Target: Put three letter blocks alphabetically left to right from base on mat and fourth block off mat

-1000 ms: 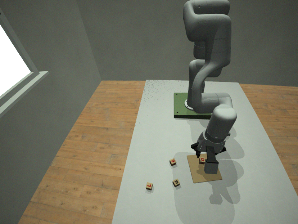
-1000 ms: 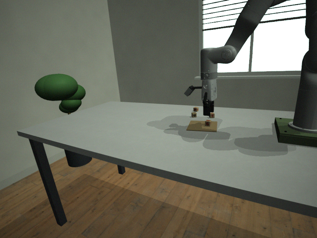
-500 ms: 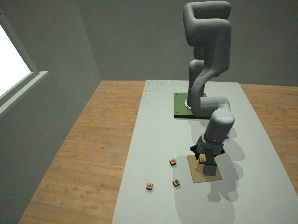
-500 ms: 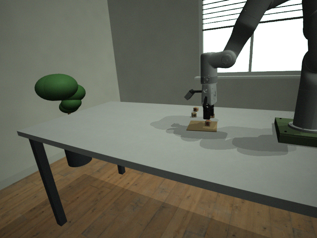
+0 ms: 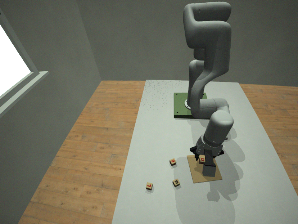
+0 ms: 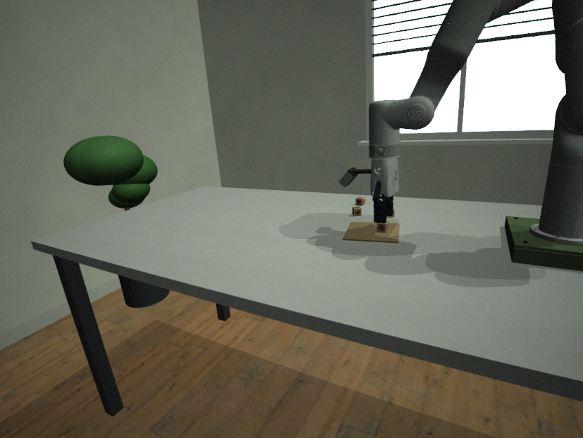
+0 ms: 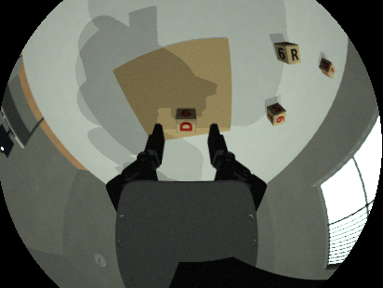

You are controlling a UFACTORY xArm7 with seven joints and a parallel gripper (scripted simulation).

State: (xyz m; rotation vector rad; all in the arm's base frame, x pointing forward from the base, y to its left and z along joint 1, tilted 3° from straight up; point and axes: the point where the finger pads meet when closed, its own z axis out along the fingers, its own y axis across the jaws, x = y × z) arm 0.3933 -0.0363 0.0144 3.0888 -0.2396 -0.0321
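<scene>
The tan mat is 5 cm below my hand, 3 cm ahead of it and 1 cm to the left of it.
</scene>
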